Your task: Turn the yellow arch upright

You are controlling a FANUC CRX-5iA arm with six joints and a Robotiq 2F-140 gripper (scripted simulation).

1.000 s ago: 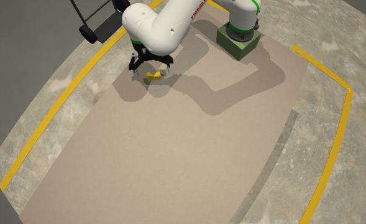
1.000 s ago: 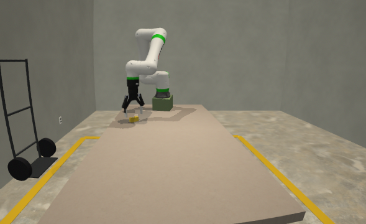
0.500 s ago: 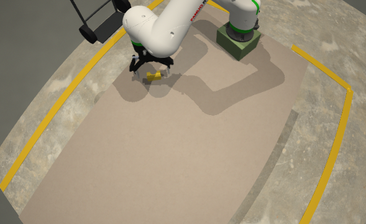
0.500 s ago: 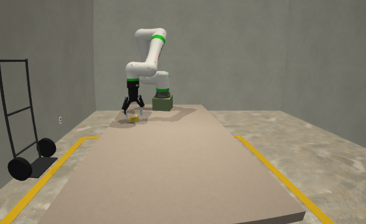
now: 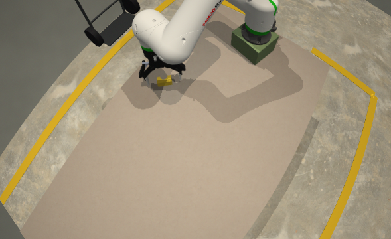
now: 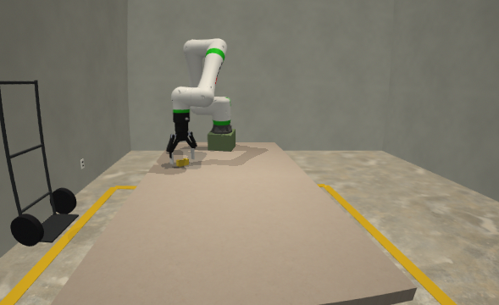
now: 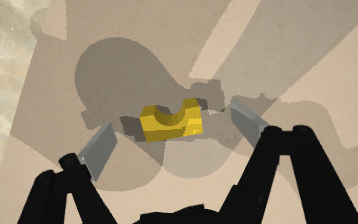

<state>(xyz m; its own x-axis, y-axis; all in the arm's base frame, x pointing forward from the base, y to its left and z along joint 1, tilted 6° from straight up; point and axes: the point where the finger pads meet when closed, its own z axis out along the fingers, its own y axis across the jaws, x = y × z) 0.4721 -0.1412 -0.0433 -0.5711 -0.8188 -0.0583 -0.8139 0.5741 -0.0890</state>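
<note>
The yellow arch lies 20 mm below my hand.
</note>
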